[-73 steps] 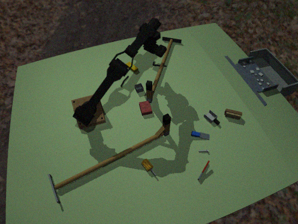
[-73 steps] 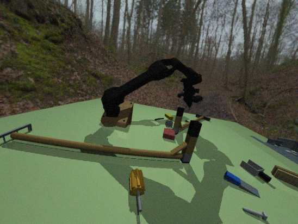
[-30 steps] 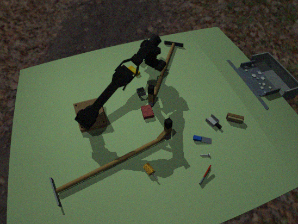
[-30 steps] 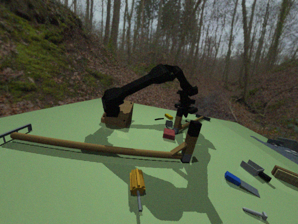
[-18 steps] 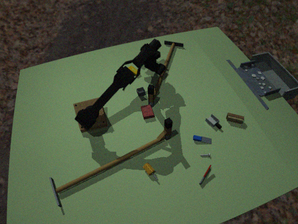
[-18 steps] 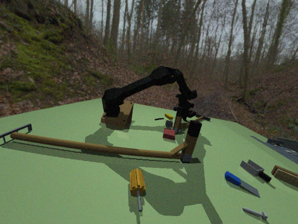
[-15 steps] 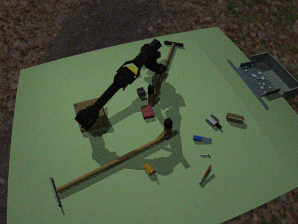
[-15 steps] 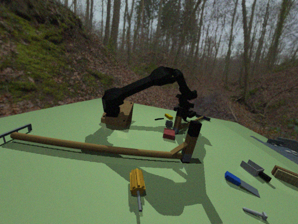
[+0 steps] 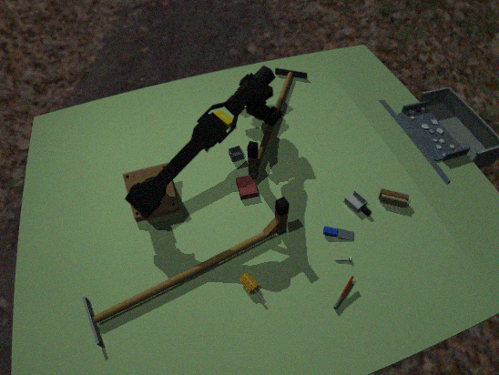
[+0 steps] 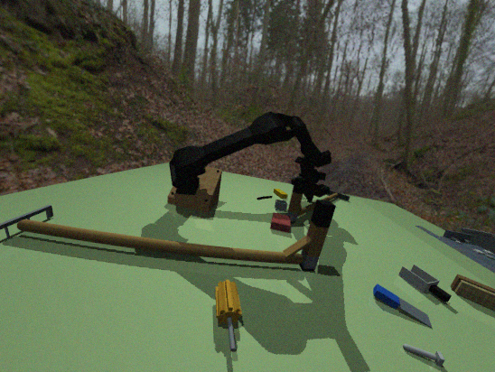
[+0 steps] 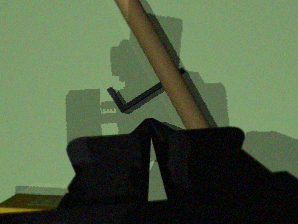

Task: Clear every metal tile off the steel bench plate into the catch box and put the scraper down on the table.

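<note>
Now: the black hex key 30 mm to the left of my gripper tip, 20 mm ahead of it and 10 mm below it. The rest, counted from my gripper tip: yellow block: 120 mm behind, 70 mm to the left; then long wooden scraper: 50 mm above, 40 mm ahead, 10 mm to the right; then small grey box: 160 mm behind, 130 mm to the right.
</note>
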